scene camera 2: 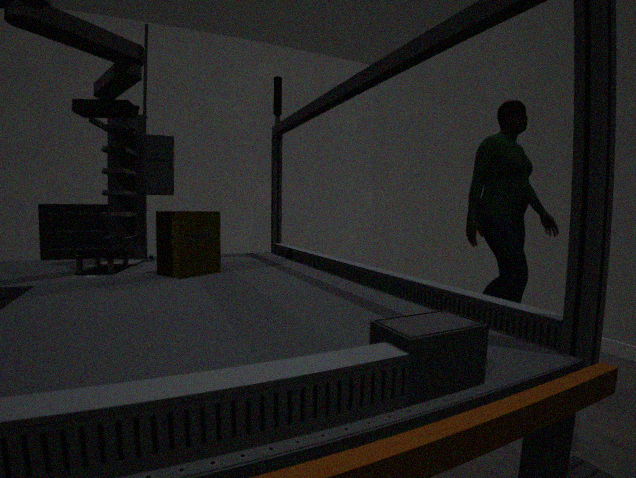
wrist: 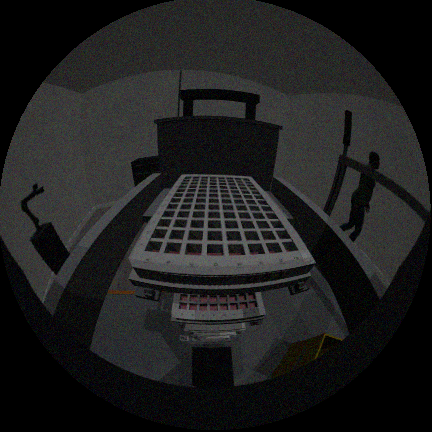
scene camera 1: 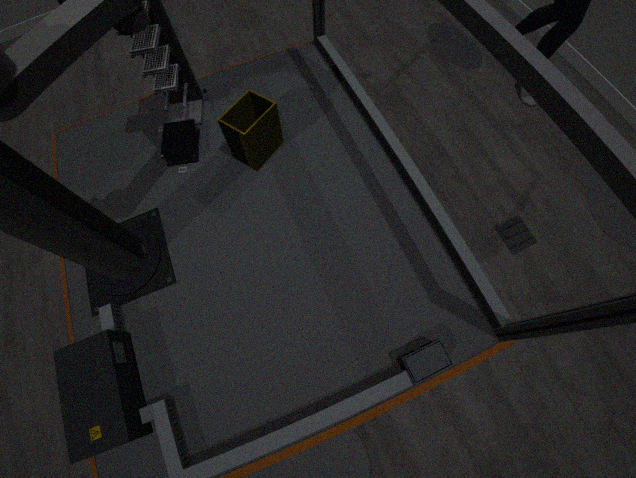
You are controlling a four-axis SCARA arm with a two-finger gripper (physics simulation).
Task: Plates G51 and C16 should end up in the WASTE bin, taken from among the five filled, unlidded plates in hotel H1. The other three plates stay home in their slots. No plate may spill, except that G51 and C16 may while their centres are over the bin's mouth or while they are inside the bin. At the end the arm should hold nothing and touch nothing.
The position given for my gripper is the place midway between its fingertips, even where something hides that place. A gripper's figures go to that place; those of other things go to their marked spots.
Scene:
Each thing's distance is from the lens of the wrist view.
my gripper (wrist: 217,182): 0.12 m
hotel H1 (wrist: 188,146): 0.15 m
dark stand (wrist: 211,368): 0.50 m
The marked spots on the hotel H1 and the dark stand are 0.54 m apart.

